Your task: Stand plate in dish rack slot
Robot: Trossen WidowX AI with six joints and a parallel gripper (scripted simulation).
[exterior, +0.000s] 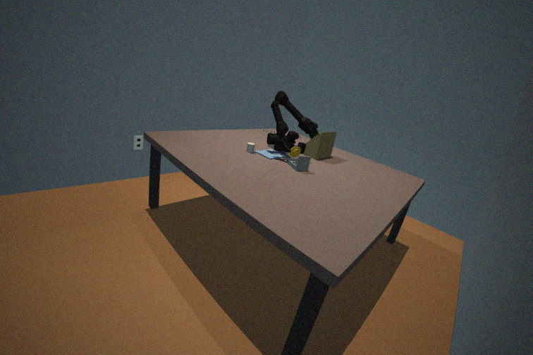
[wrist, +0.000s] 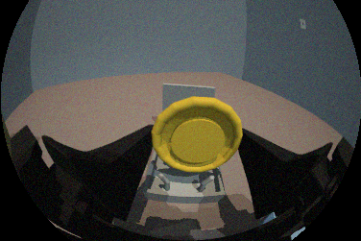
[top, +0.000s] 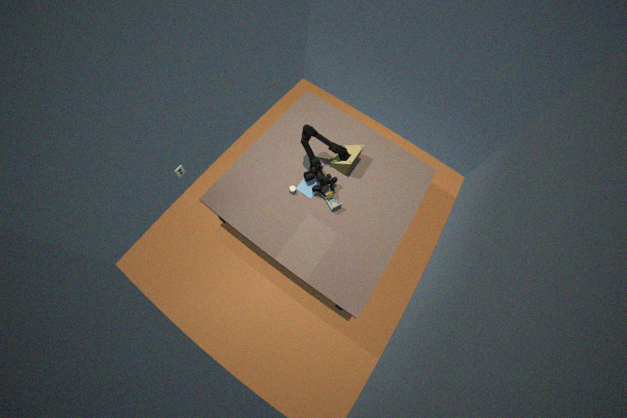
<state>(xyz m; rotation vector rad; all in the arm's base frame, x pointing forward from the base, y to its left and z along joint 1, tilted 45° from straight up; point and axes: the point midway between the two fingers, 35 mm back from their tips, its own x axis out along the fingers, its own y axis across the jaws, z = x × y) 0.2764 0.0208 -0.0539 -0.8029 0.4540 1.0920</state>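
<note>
Now: the dish rack 50 mm below my gripper tip, 30 mm to the left of it and 10 mm ahead of it. The rest, counted from my gripper tip: light blue mat: 170 mm to the right, 70 mm below, 20 mm ahead; yellow plate: 10 mm to the right; white cup: 230 mm to the right, 120 mm ahead, 40 mm below.
</note>
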